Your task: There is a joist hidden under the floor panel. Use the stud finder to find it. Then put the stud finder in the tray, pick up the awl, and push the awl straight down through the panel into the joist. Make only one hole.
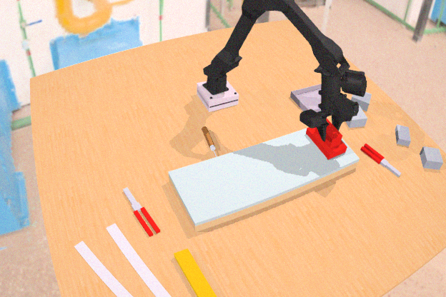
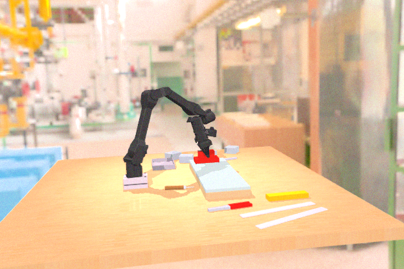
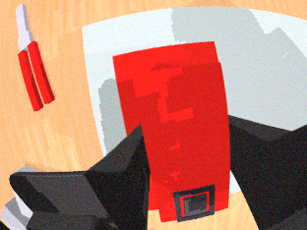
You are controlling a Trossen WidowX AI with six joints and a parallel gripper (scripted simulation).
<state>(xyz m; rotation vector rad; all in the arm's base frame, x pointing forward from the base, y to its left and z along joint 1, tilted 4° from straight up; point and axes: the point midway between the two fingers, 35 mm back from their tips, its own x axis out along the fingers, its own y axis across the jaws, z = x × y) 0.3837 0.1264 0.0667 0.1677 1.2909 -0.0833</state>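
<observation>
The lilac tray lies 200 mm behind my gripper tip, 170 mm to the left of it and 50 mm below it. The rest, counted from my gripper tip: awl (270 mm to the right, 210 mm behind, 60 mm below); red stud finder (20 mm behind, 20 mm above); yellow strip (540 mm to the right, 140 mm ahead, 60 mm below).
</observation>
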